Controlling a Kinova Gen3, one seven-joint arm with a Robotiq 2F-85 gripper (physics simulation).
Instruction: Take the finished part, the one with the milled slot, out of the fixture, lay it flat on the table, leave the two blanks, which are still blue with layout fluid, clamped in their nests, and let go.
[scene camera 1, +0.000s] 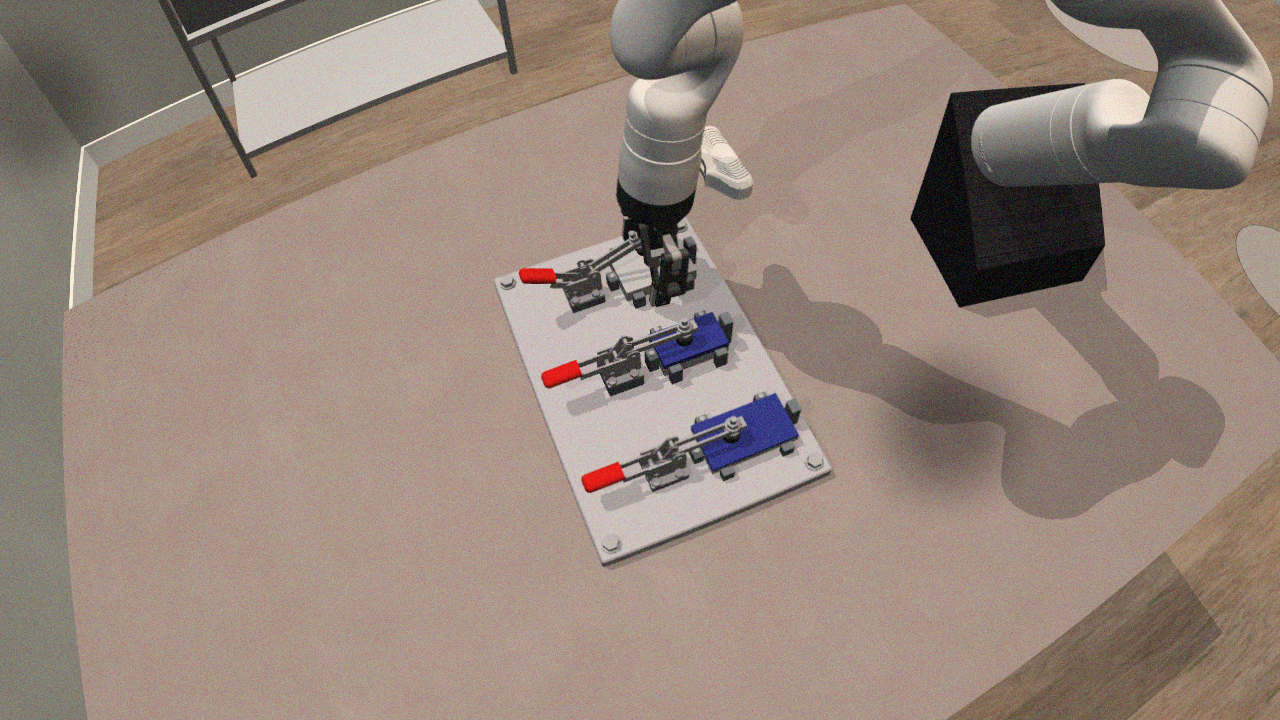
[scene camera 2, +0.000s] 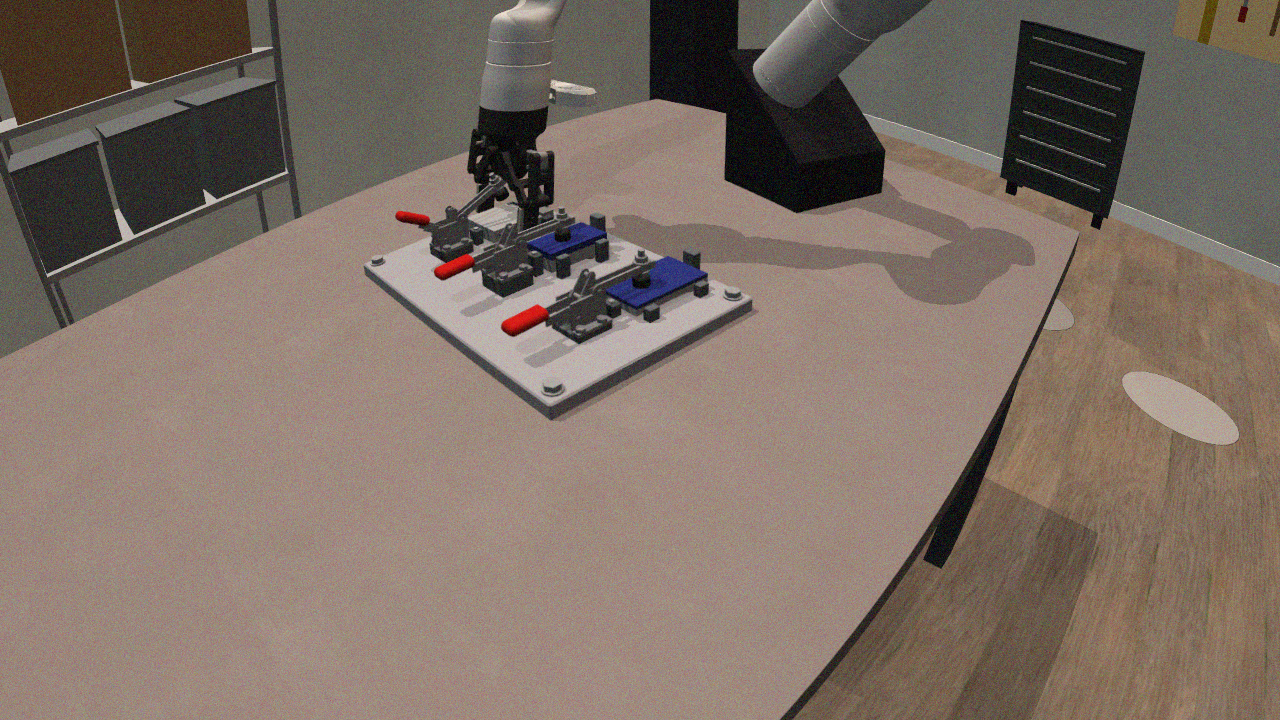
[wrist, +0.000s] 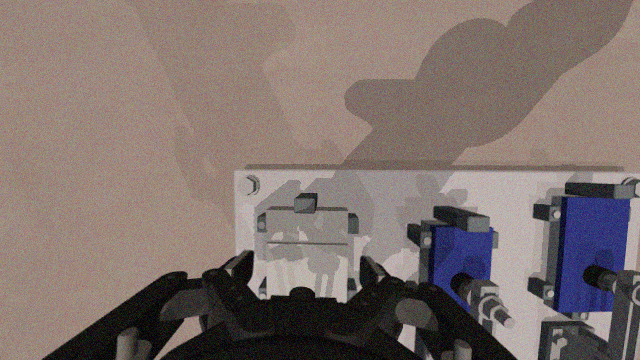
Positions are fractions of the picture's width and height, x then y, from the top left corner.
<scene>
In view: my gripper (scene camera 2: 0.39, 0.31), a blue blank (scene camera 1: 0.56, 0.47), a finished part (scene camera 1: 0.50, 0.38), a blue blank (scene camera 1: 0.60, 0.59) and a fixture plate (scene camera 2: 0.36, 0.43).
The finished part also shows in scene camera 2 (scene camera 2: 0.38, 0.31) and in the wrist view (wrist: 0.49, 0.70). My gripper shows as well in the wrist view (wrist: 0.48, 0.74). The fixture plate is seen too in the wrist view (wrist: 0.60, 0.56).
</scene>
